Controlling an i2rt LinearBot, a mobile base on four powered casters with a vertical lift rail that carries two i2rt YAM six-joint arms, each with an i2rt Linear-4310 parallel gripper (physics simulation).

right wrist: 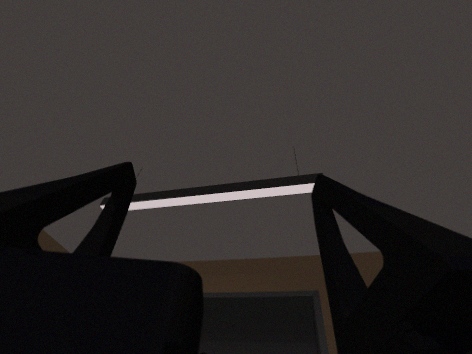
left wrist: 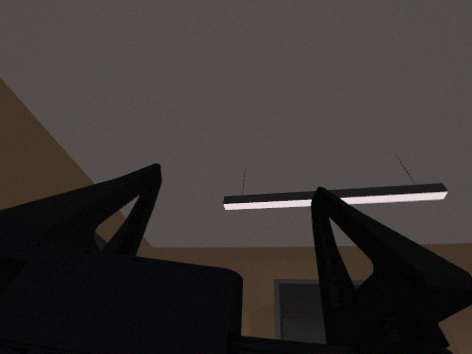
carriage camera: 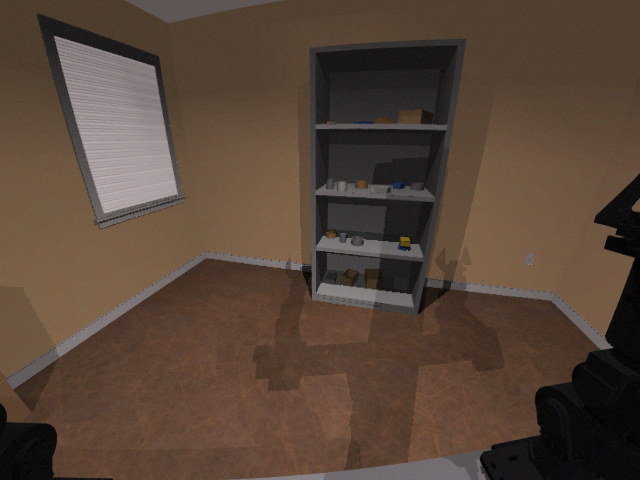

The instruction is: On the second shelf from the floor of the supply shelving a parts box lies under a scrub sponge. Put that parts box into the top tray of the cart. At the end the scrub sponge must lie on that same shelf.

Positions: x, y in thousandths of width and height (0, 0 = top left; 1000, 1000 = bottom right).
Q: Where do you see a window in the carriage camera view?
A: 176, 201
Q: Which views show my left gripper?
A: The left wrist view only.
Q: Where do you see a grey supply shelving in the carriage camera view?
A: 546, 174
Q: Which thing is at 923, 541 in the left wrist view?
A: A ceiling light strip.
